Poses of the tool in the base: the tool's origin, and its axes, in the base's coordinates. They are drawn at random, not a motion.
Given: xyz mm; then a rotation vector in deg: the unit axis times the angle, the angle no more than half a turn.
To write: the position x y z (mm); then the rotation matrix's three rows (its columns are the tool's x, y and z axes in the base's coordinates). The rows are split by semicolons. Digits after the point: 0 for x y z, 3 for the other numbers.
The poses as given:
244 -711 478 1.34 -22.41 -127.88
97 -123 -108 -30.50 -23.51 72.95
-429 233 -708 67.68 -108.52 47.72
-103 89 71 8.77 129.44 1.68
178 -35 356 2.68 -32.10 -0.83
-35 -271 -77 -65.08 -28.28 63.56
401 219 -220 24.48 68.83 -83.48
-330 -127 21 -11.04 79.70 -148.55
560 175 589 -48.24 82.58 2.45
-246 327 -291 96.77 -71.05 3.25
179 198 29 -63.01 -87.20 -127.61
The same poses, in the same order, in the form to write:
244 -711 478; -0.640 0.753 -0.149; -0.759 -0.592 0.271; 0.116 0.287 0.951
97 -123 -108; 0.250 -0.785 -0.567; 0.968 0.201 0.147; -0.002 -0.586 0.811
-429 233 -708; -0.301 -0.921 -0.248; -0.439 0.365 -0.821; 0.846 -0.138 -0.515
-103 89 71; -0.632 0.101 0.768; 0.121 0.992 -0.031; -0.766 0.073 -0.639
178 -35 356; 0.847 0.001 -0.532; -0.026 0.999 -0.040; 0.531 0.048 0.846
-35 -271 -77; 0.418 -0.443 -0.793; 0.886 0.004 0.464; -0.202 -0.897 0.394
401 219 -220; -0.291 0.889 0.354; -0.517 0.165 -0.840; -0.805 -0.428 0.411
-330 -127 21; -0.973 0.108 0.204; -0.230 -0.540 -0.809; 0.023 -0.834 0.551
560 175 589; 0.181 -0.504 0.845; -0.453 0.720 0.526; -0.873 -0.477 -0.098
-246 327 -291; 0.473 -0.739 -0.479; -0.692 0.024 -0.721; 0.545 0.673 -0.500
179 198 29; -0.693 0.563 0.451; 0.216 -0.435 0.874; 0.688 0.703 0.180

